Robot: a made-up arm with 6 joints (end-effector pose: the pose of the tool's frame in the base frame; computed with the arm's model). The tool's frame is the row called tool. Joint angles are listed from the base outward.
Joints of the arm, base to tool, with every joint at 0 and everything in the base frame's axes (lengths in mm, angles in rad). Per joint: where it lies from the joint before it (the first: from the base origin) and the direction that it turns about. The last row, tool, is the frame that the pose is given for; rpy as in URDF.
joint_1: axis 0 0 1 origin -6 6 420
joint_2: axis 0.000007 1 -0.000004 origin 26 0 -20
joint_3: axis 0.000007 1 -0.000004 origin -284 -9 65
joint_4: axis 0.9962 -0.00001 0.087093 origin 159 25 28
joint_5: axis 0.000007 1 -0.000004 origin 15 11 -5
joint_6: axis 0.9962 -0.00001 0.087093 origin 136 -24 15
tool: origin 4 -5 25 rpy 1.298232 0.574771 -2.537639
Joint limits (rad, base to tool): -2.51..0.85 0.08..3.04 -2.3..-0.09 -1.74..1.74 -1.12..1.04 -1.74..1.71
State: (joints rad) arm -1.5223 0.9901 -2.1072 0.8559 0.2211 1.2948
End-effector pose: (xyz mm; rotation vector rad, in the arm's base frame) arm 13.3 -64.6 955.1 -2.0240 0.0843 1.2587
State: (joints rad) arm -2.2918 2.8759 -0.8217 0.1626 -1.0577 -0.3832
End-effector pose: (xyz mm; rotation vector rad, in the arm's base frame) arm -256.2 -257.9 152.5 1.1648 0.3834 1.5076
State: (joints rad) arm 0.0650 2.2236 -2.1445 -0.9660 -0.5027 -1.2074
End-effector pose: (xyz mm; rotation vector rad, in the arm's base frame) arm 529.8 125.1 639.6 0.8391 -2.5963 0.4137
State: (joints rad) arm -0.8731 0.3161 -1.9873 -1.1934 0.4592 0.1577
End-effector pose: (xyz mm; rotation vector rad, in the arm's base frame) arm -225.0 213.4 856.5 -0.2218 1.8938 0.1236
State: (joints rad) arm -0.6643 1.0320 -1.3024 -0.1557 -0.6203 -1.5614
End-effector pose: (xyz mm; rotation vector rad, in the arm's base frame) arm 153.9 -68.0 866.3 0.1910 2.8570 -0.0273
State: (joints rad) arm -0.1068 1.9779 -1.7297 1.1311 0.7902 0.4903
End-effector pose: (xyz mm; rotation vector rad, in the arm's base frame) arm 478.5 41.5 537.6 -0.0340 0.9545 -2.9609
